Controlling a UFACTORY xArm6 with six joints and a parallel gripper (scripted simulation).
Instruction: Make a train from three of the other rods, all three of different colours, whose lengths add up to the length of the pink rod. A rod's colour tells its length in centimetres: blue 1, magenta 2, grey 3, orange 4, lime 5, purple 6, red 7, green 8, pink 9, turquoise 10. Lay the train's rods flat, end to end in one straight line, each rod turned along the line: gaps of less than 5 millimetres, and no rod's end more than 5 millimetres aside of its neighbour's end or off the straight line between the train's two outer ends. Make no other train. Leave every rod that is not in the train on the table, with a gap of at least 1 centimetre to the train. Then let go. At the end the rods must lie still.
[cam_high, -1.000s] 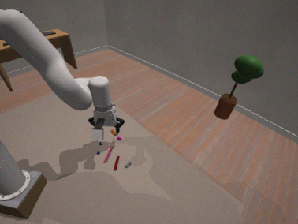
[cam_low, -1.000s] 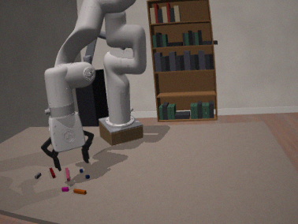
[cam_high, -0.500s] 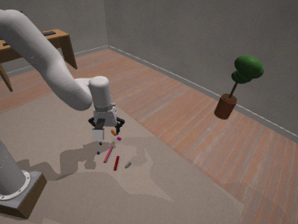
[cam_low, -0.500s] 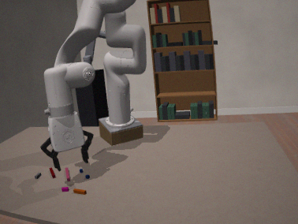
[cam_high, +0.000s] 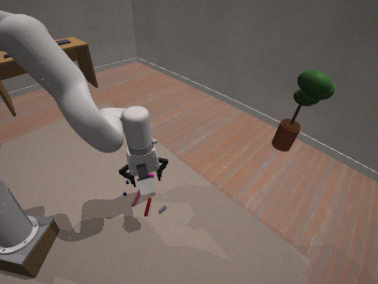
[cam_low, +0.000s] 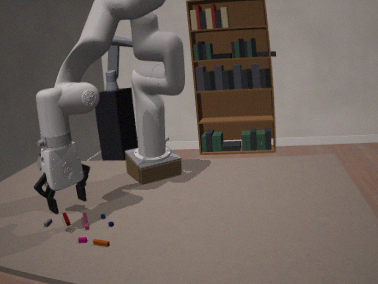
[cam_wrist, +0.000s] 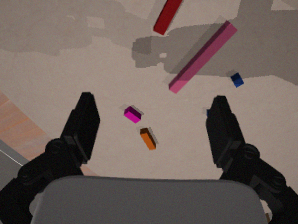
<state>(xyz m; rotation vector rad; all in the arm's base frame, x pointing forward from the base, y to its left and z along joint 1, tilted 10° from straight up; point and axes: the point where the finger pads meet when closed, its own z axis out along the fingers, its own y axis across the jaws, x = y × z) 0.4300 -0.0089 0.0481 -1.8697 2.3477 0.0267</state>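
The magenta rod is 40 mm ahead of my hand, 60 mm to the left of it and 70 mm below it. The rest, counted from my hand: grey rod (10 mm ahead, 100 mm to the right, 70 mm below); then red rod (30 mm behind, 60 mm to the right, 70 mm below); then pink rod (50 mm behind, 70 mm below).
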